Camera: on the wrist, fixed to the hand. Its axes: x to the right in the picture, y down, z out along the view.
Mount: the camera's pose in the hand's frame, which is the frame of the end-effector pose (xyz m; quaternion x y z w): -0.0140 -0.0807 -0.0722 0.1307 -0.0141 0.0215 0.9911
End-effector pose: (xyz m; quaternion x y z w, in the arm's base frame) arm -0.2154 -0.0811 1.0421 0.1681 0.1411 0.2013 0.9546
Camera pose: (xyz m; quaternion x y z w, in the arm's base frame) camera -0.2249 -0.1377 0.9492 0.2972 0.1491 0.1992 0.9218
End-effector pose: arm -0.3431 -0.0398 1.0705 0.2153 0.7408 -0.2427 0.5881
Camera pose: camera -0.4442 -0.0597 1.1065 0.3028 0.6896 -0.3278 0.5704
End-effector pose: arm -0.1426 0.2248 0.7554 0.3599 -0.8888 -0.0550 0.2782
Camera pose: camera -0.0467 0.1823 0.7856 0.3732 -0.8998 0.0626 0.2173
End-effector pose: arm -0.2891 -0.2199 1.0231 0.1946 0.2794 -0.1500 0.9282
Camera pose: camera -0.3648 -0.2563 0.9533 0.3181 0.2400 -0.1680 0.9017
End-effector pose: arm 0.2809 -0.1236 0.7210 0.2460 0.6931 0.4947 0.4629
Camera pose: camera 0.2327 -0.1993 0.6588 0.3262 0.7398 0.4062 0.4258
